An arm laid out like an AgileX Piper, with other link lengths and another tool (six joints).
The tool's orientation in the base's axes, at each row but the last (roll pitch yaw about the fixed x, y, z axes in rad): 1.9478, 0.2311, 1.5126; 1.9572, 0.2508, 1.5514; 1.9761, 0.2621, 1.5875; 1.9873, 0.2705, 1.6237; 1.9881, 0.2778, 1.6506; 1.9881, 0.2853, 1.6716; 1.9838, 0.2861, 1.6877; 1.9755, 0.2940, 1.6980
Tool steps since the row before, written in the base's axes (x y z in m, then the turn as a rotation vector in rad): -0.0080, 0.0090, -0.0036, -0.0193, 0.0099, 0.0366; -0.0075, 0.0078, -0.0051, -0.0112, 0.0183, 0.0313; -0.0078, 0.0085, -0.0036, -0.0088, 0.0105, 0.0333; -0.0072, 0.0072, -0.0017, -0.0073, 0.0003, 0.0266; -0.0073, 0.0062, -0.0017, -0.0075, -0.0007, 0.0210; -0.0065, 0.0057, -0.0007, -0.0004, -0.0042, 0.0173; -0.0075, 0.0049, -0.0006, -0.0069, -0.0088, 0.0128; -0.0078, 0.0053, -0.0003, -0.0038, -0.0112, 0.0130
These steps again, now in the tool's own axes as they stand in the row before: 0.0091, -0.0046, -0.0073, 0.0001, 0.0277, -0.0323; 0.0087, -0.0057, -0.0059, 0.0097, 0.0279, -0.0238; 0.0093, -0.0042, -0.0065, 0.0017, 0.0287, -0.0217; 0.0077, -0.0024, -0.0064, -0.0064, 0.0207, -0.0171; 0.0070, -0.0025, -0.0063, -0.0059, 0.0154, -0.0151; 0.0063, -0.0014, -0.0058, -0.0088, 0.0138, -0.0070; 0.0057, -0.0018, -0.0067, -0.0112, 0.0060, -0.0112; 0.0061, -0.0014, -0.0071, -0.0139, 0.0066, -0.0085
